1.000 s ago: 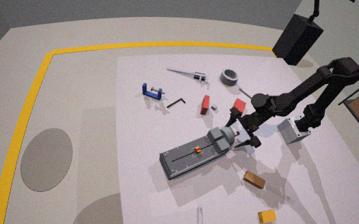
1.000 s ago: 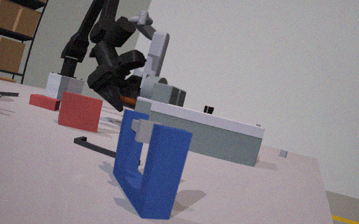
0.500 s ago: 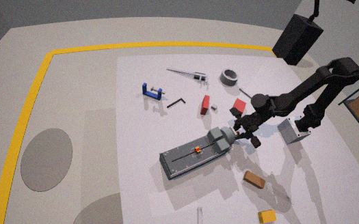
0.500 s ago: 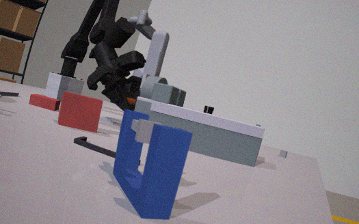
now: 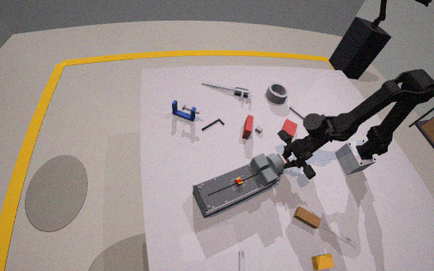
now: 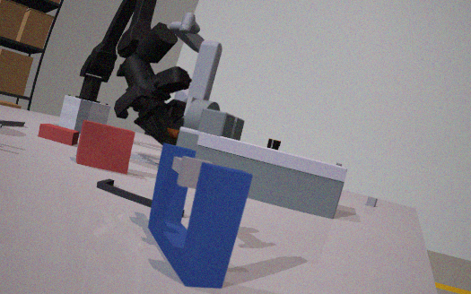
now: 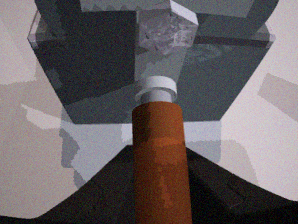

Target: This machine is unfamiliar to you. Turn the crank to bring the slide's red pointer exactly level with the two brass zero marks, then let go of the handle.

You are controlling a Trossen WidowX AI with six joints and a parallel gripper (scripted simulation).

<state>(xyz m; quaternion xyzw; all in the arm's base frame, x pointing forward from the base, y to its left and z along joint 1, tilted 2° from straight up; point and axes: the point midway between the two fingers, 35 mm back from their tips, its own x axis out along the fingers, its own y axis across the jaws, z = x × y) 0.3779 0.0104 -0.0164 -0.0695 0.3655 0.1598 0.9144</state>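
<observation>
Right now my gripper tip is 20 mm past the crank handle, 10 mm to the left of it and 20 mm below it. The rest, counted from my gripper tip: tan block: 80 mm behind, 180 mm to the left, 20 mm below; then red pointer: 160 mm ahead, 60 mm to the left, 50 mm above; then black hex key: 180 mm ahead, 220 mm to the right, 30 mm below.
</observation>
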